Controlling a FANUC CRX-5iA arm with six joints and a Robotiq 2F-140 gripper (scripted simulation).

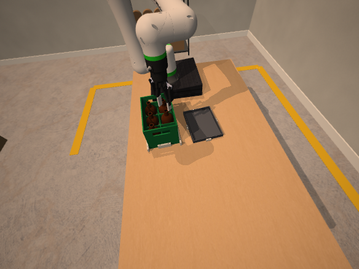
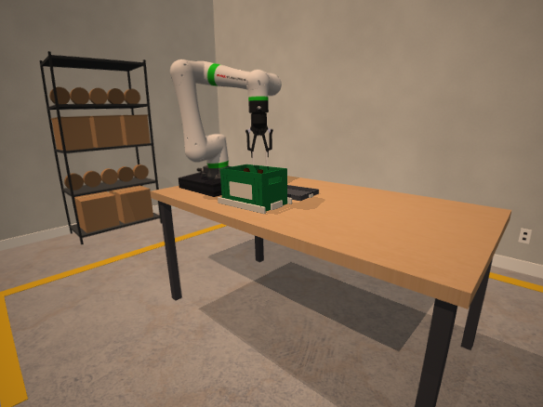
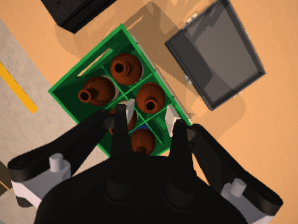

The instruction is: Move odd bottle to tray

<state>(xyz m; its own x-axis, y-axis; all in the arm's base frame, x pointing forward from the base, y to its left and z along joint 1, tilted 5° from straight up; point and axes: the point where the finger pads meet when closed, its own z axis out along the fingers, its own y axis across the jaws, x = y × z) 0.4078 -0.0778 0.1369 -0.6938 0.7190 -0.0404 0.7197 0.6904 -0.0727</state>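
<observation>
The green crate lies 5 cm to the right of my hand and 14 cm below it. The rest, counted from my hand: dark grey tray 3 cm ahead, 22 cm to the left, 21 cm below; glass bottle 9 cm behind, 13 cm below.
</observation>
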